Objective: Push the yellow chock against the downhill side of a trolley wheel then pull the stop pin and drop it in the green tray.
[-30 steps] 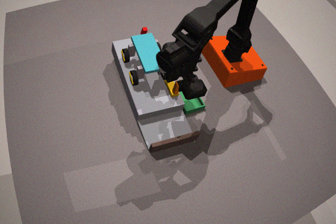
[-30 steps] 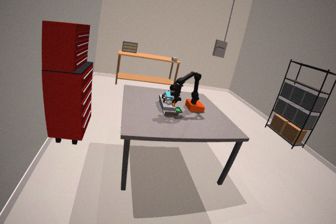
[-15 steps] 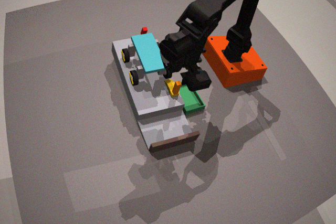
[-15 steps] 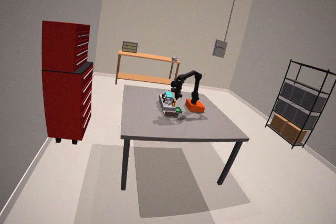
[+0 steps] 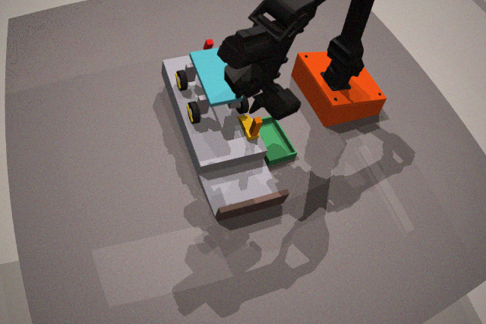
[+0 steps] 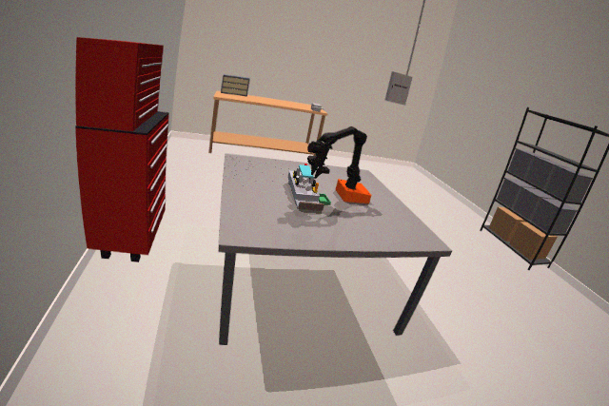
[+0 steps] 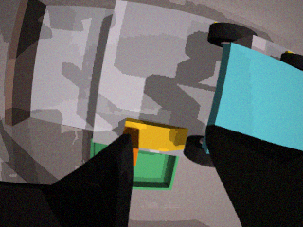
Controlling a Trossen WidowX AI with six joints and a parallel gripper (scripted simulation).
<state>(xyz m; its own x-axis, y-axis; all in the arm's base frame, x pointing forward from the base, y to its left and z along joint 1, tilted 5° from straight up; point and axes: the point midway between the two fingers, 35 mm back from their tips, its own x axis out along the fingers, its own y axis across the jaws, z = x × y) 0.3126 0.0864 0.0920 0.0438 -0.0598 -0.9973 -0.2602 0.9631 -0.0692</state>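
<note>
Right now my gripper tip is 21 cm to the left of the red-headed stop pin and 3 cm above it. Round my gripper tip: trolley (11 cm to the right, 5 cm below, 2 cm ahead); then yellow chock (8 cm below, 3 cm behind, 1 cm to the right); then brown bar (15 cm to the left, 13 cm below, 3 cm ahead).
</note>
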